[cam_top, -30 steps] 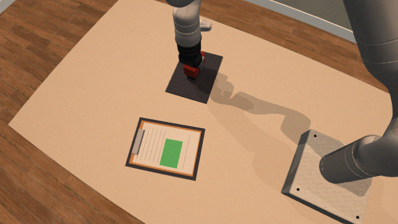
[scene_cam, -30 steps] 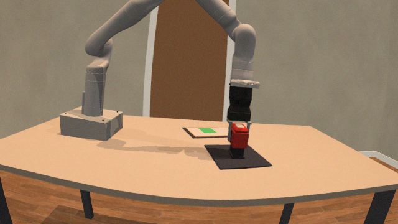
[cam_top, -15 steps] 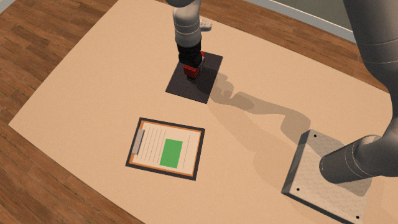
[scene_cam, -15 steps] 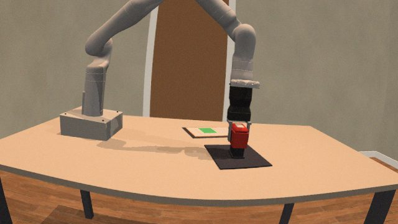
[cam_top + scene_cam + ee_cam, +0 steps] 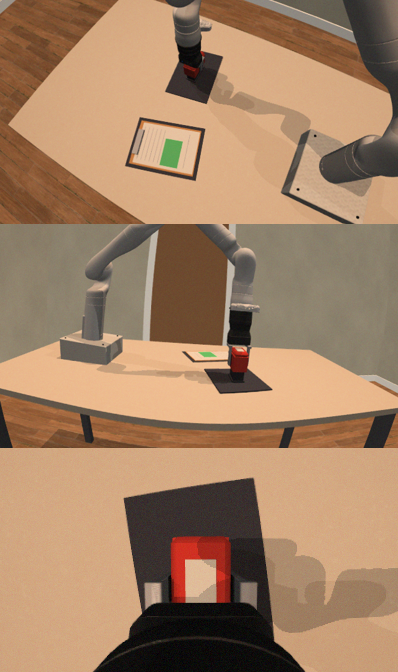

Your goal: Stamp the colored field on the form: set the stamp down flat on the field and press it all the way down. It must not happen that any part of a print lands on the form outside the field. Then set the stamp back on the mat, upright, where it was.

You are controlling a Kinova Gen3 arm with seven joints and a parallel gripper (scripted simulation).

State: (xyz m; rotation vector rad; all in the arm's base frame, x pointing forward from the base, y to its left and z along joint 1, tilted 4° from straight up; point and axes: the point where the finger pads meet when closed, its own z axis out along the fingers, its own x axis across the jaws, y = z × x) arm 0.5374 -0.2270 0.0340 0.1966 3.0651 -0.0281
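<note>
Right now my hand is 20 mm above the red stamp. The rest, counted from my hand: clipboard (320 mm to the left, 60 mm below, 10 mm ahead).
</note>
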